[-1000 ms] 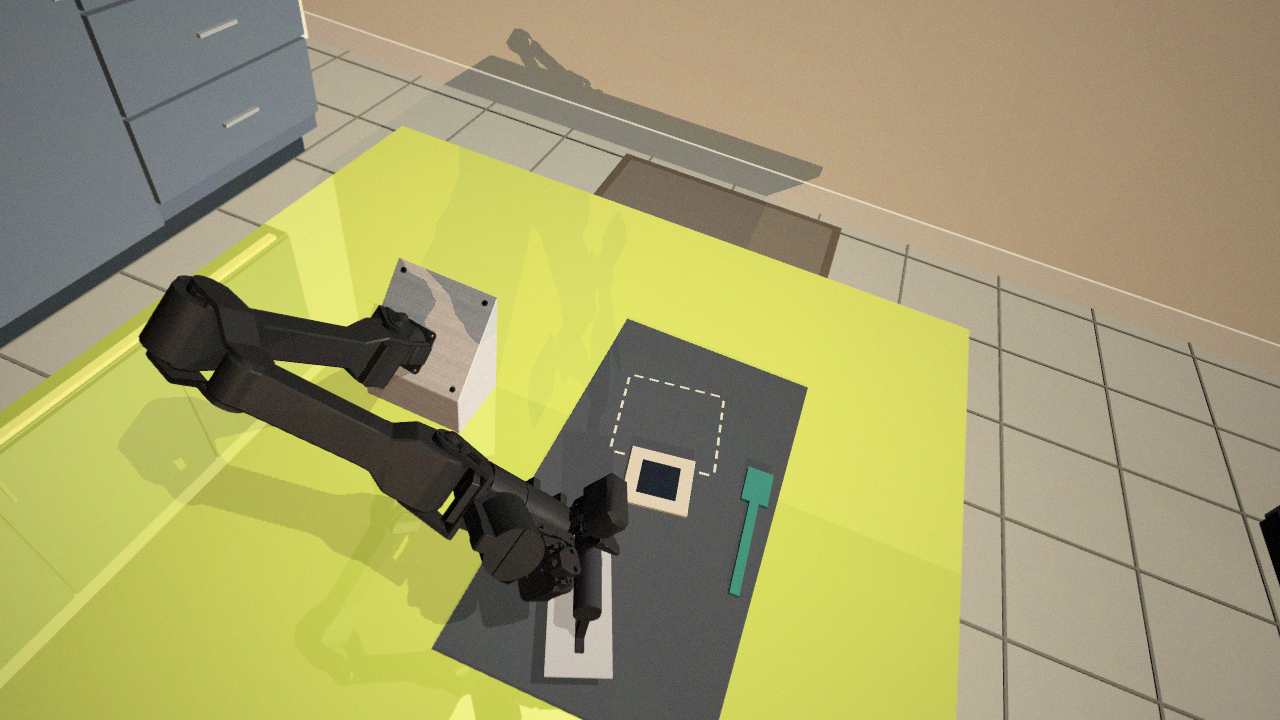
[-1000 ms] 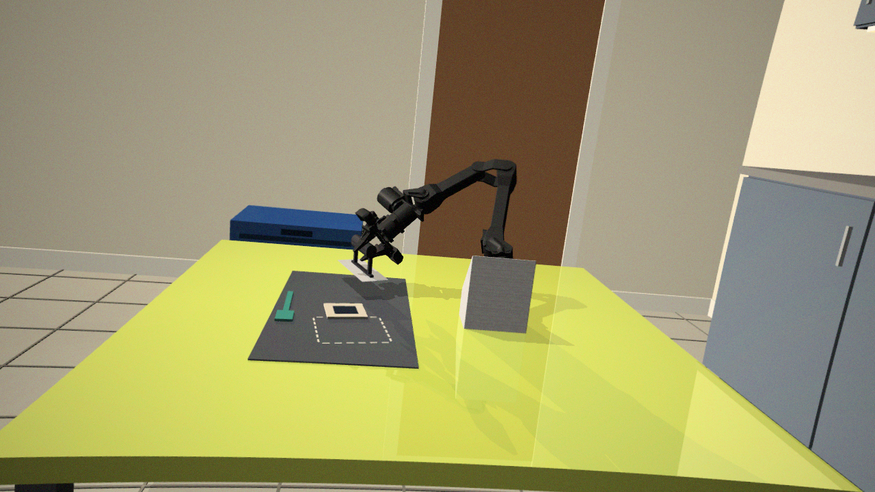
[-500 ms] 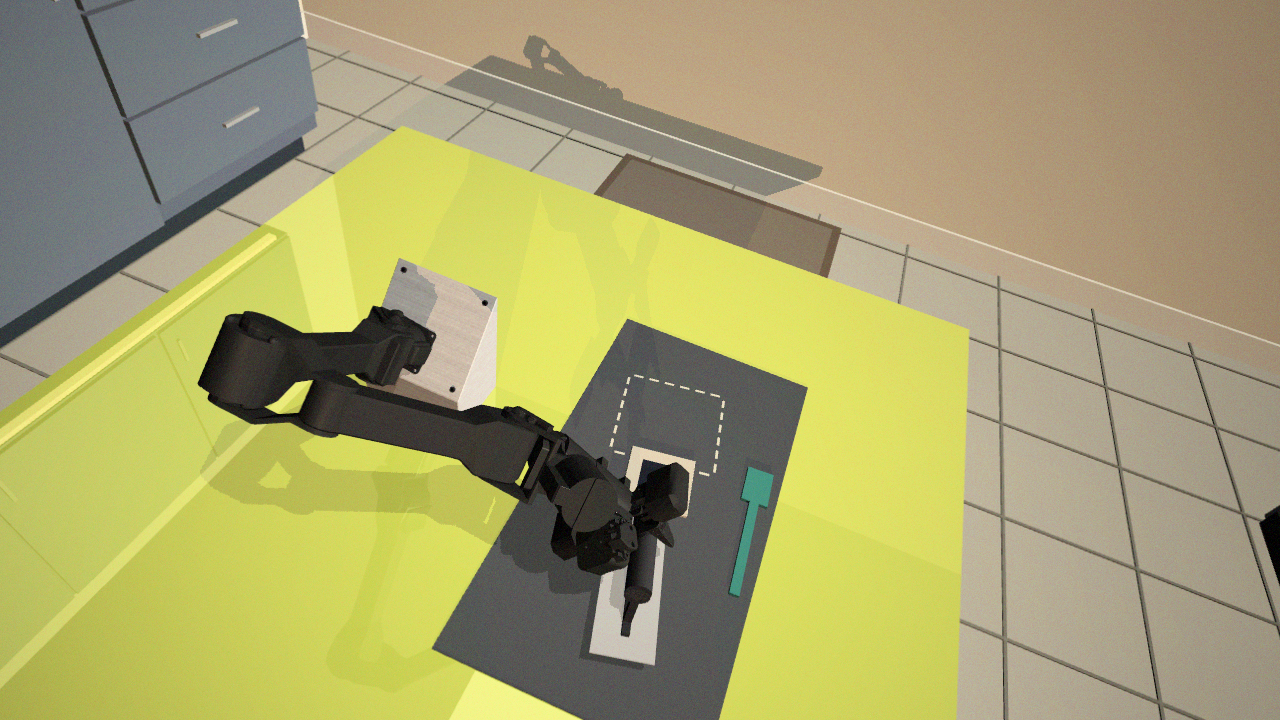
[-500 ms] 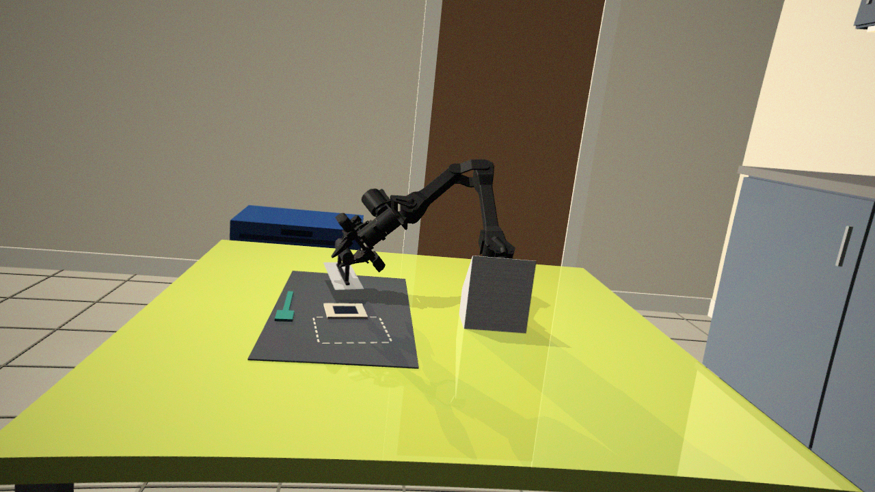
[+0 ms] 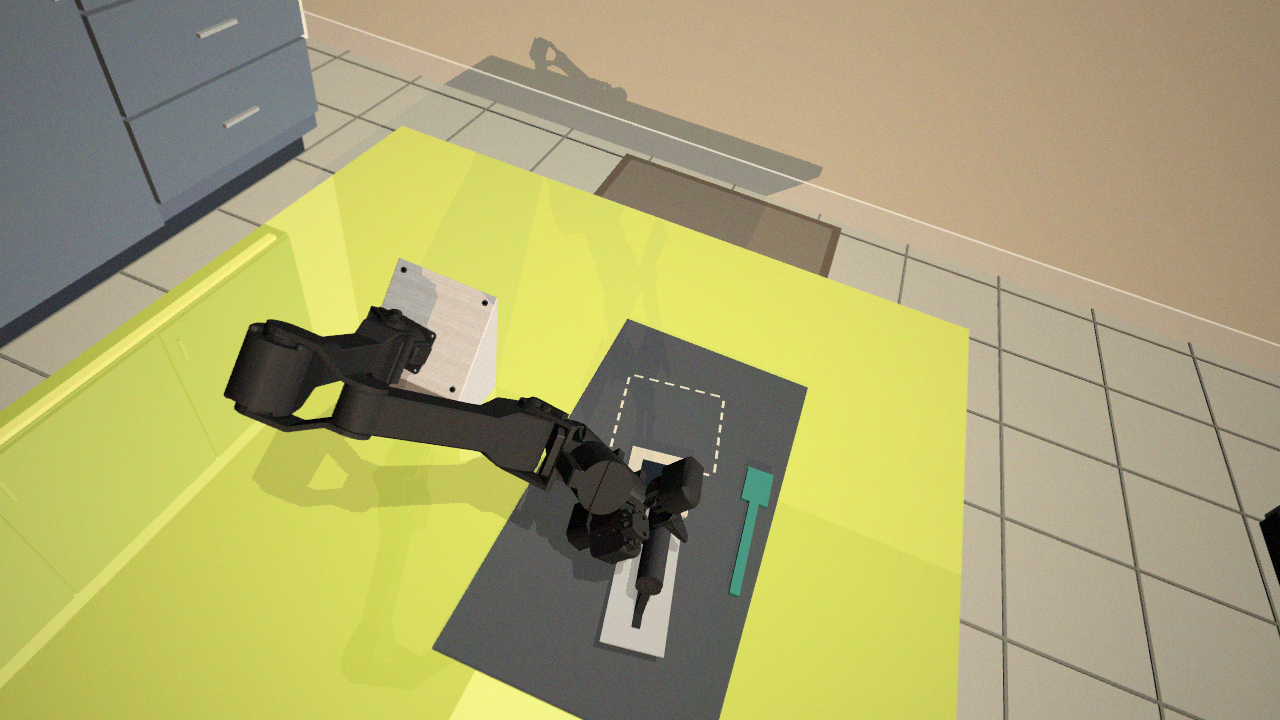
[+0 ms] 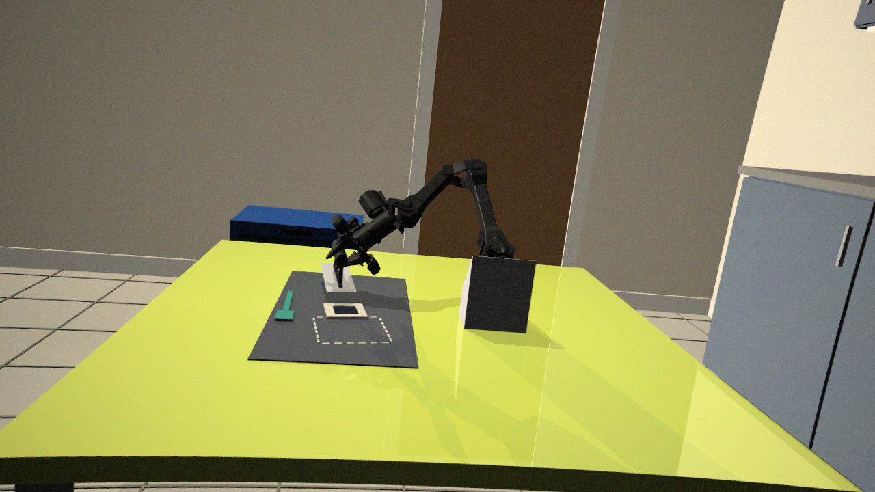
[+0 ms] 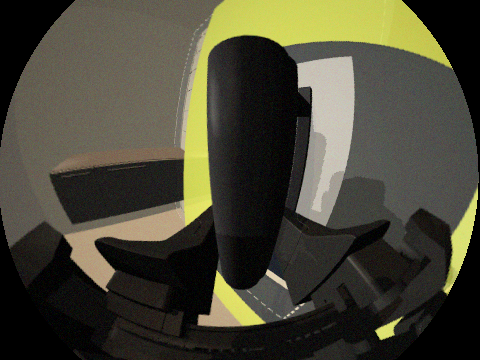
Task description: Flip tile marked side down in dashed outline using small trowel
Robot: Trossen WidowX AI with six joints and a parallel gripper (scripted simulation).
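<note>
The dark mat lies 60 mm behind my gripper tip, 110 mm to the left of it and 110 mm below it. Round my gripper tip: teal trowel (70 mm ahead, 150 mm to the left, 80 mm below); then tile (70 mm behind, 130 mm to the left, 80 mm below).
</note>
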